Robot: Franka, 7 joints.
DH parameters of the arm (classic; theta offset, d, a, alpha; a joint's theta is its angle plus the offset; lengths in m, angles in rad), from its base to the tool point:
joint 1: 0 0.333 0 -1.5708
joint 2: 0 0 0 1.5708
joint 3: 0 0.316 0.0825 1.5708
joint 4: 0 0 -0.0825 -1.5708
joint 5: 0 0.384 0 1.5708
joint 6: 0 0 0.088 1.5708
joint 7: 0 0.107 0 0
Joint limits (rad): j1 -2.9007..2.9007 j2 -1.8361..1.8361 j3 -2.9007..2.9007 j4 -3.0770..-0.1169 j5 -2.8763..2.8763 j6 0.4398..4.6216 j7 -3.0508..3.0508
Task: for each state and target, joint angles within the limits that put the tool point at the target. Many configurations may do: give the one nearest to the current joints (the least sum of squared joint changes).
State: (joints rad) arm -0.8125 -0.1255 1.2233 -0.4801 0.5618 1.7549 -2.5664
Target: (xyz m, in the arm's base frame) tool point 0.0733 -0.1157 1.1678
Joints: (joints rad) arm -1.4971 0.1067 1.0332 -0.1169 0.5570 2.3676 -2.5664
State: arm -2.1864 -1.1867 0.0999 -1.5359 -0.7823 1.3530 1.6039
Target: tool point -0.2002 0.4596 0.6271
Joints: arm -2.0362 -1.6925 -0.6577 -1.6388 -0.8647 1.1165 1.6039
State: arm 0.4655 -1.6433 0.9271 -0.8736 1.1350 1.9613 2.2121
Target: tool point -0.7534 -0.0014 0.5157
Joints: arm 0.6119 -1.6827 0.8950 -1.0641 1.0829 1.7984 2.2121
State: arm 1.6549 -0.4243 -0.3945 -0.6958 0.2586 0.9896 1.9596
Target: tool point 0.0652 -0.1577 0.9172
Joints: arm 1.5313 -0.9108 -0.2793 -0.9300 0.2567 0.4857 1.9596
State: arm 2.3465 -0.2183 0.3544 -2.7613 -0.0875 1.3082 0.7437
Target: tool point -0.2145 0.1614 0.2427
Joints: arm 2.2727 -0.0607 0.2844 -2.6646 -0.1245 1.4412 0.7437
